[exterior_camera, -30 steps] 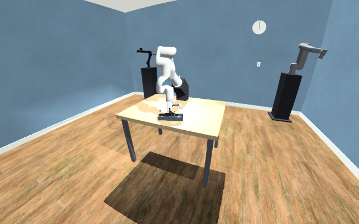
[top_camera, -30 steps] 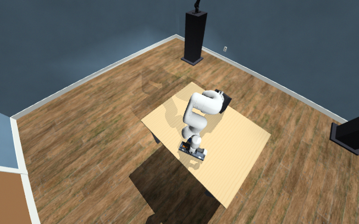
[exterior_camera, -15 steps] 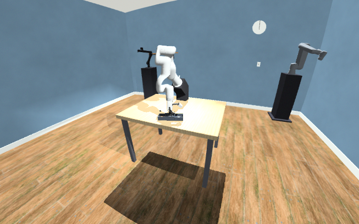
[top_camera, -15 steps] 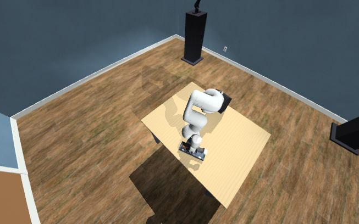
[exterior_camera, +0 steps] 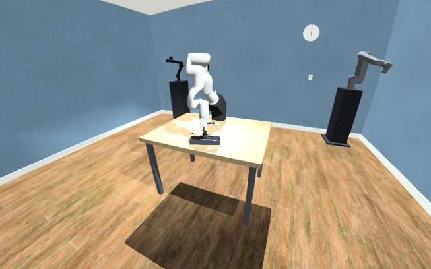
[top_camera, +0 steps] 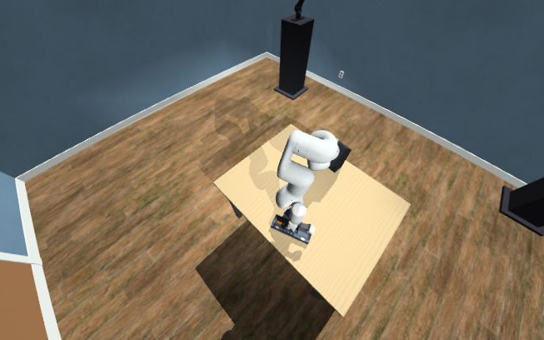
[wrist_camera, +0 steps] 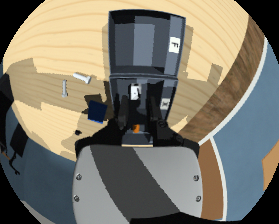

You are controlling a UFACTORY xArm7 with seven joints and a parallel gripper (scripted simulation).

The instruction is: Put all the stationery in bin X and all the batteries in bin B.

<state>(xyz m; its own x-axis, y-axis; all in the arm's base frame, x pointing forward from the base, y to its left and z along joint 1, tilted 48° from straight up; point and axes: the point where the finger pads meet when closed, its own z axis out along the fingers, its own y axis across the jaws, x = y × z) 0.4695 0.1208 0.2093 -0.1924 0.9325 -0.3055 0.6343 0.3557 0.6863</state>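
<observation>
My hand is 40 mm above the dark double bin and 10 mm short of it. The rest, counted from my hand: pencil sharpener: 50 mm below; then blue block: 80 mm to the right, 70 mm behind, 60 mm below; then orange battery: 80 mm to the right, 50 mm below, 20 mm ahead.
</observation>
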